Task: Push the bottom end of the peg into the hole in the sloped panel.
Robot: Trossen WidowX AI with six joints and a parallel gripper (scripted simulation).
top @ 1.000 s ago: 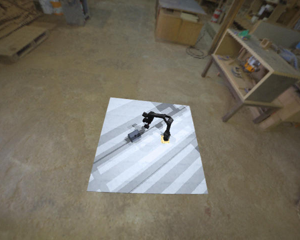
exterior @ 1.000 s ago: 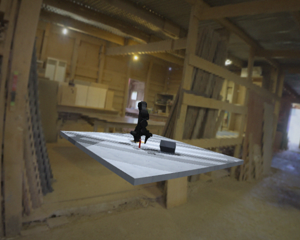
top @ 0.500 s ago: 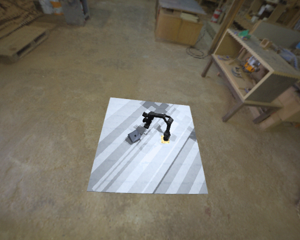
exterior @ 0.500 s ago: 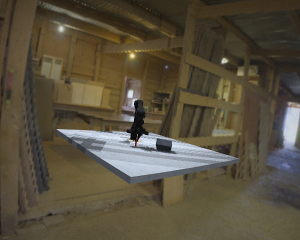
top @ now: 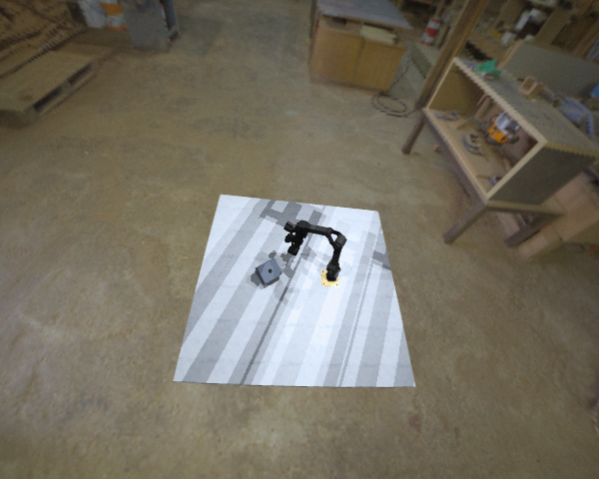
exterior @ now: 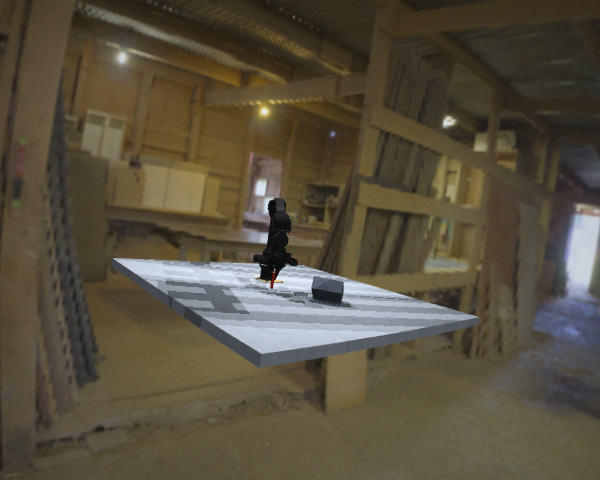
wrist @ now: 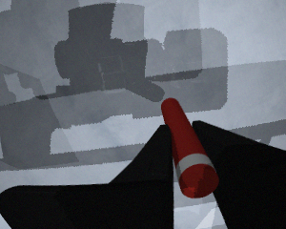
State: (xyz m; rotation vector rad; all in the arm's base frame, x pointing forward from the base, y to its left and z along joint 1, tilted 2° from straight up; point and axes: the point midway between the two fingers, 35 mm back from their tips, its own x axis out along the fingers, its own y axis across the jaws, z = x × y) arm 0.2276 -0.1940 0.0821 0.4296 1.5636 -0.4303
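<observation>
My gripper tip is 190 mm short of the sloped panel, 150 mm to the right of it and 10 mm above it. Round my gripper tip: red peg: 20 mm above.
</observation>
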